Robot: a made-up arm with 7 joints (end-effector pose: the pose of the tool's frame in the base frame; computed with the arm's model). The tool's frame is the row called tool.
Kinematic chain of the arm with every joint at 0, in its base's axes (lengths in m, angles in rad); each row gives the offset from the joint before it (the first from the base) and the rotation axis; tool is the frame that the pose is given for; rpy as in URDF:
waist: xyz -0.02 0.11 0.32 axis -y
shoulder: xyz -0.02 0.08 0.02 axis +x
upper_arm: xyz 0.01 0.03 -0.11 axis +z
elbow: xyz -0.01 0 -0.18 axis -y
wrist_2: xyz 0.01 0 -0.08 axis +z
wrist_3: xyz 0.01 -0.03 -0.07 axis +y
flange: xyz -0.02 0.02 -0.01 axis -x
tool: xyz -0.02 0.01 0 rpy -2.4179 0.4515 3.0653
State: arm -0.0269 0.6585 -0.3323 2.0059 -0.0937 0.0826 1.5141
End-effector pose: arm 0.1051 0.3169 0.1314 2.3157 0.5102 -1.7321
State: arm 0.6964 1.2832 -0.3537 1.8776 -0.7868 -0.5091 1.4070
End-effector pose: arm 0.1419 0.4132 0.3623 -2.3207 -0.8832 -0.1724
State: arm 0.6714 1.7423 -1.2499 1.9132 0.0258 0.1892 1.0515
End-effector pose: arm 0.0343 0.4629 0.3022 -2.0464 -1.6179 1.1653
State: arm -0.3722 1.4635 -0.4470 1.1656 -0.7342 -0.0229 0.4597
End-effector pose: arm 0.0821 0.5535 0.2467 -1.9692 -1.3698 0.3446
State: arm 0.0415 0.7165 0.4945 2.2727 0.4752 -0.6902 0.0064
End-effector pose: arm 0.0913 0.3696 0.2704 1.1110 -0.3959 0.3409
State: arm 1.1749 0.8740 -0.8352 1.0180 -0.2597 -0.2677 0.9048
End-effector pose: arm 0.2750 0.4497 0.2852 2.4870 1.1832 -0.2492
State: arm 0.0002 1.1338 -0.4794 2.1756 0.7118 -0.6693 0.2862
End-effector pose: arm 0.0918 0.3390 0.2224 1.3549 0.0357 -0.9345
